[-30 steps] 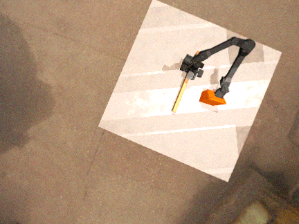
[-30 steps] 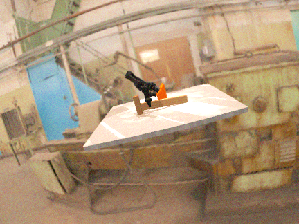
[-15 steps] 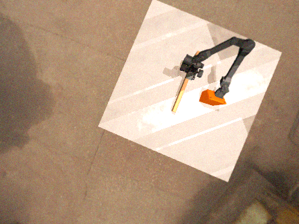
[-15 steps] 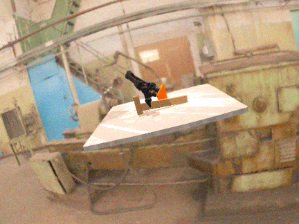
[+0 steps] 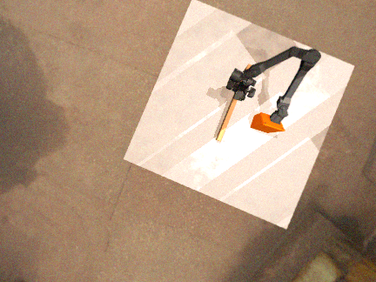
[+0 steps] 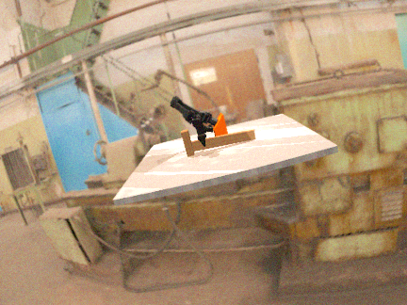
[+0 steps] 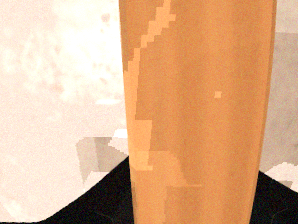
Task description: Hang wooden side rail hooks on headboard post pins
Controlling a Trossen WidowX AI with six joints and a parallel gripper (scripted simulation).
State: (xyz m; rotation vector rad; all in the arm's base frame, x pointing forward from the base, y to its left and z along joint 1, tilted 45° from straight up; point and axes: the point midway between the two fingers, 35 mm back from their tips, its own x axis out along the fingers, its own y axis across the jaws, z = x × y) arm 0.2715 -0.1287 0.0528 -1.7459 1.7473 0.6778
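The headboard post is 110 mm to the right of my gripper tip and 50 mm above it.
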